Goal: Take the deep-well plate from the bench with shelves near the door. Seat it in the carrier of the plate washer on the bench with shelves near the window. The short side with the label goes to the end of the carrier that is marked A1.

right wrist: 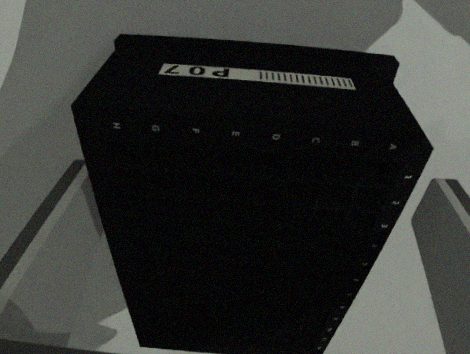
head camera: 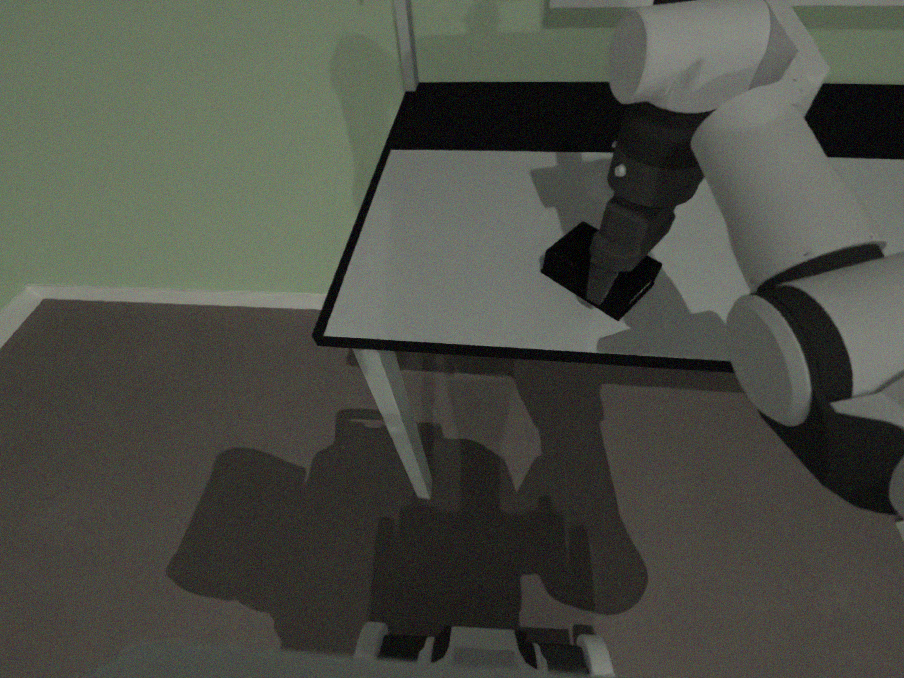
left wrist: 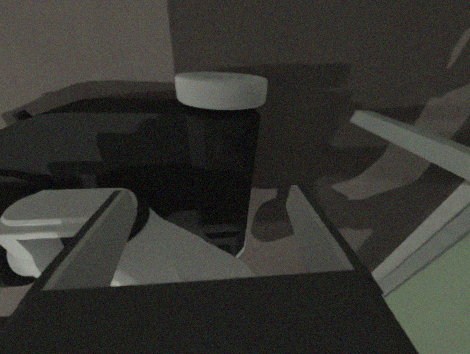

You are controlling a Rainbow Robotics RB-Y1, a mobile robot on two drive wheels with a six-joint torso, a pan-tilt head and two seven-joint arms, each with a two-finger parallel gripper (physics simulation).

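Places are measured from the robot's base along level axes (x ahead, y left, z up), in millimetres.
Pixels of known places: left gripper, between the fingertips: [left wrist: 213,198]; right gripper, between the fingertips: [right wrist: 263,191] [head camera: 616,277].
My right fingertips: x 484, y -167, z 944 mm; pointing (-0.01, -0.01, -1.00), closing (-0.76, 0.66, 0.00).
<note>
For each thing: its middle in the pictures, then the offset to it from my right fingertips. "spot": a spot on its surface instead. Level surfaces: height alone.
- black deep-well plate, middle of its body: [right wrist: 241,232] [head camera: 599,268] dx +23, dy +17, dz -6 mm
- white bench top, height of its surface: dz -28 mm
- pale leg, a spot on its surface: [head camera: 394,415] spot: dx -53, dy +343, dz -327 mm
The black deep-well plate [head camera: 571,253] [right wrist: 250,225] rests on the white bench top [head camera: 438,233] [right wrist: 445,110]. In the right wrist view its short side with the P07 label [right wrist: 244,74] is at the top, with letters H to A below it and numbers down the right edge. My right gripper [head camera: 600,284] [right wrist: 263,191] is open over the plate, its fingers on either side of the plate's long sides with gaps, holding nothing. My left gripper [left wrist: 213,198] is open and empty, away from the bench top. The plate washer and its carrier do not show.
The bench has a black front edge [head camera: 525,353], a black strip [head camera: 503,116] at the back, a pale leg [head camera: 394,415] and an upright post [head camera: 405,47] at its back left corner. A green wall [head camera: 182,145] stands behind. The robot's base [left wrist: 220,160] shows in the left wrist view.
</note>
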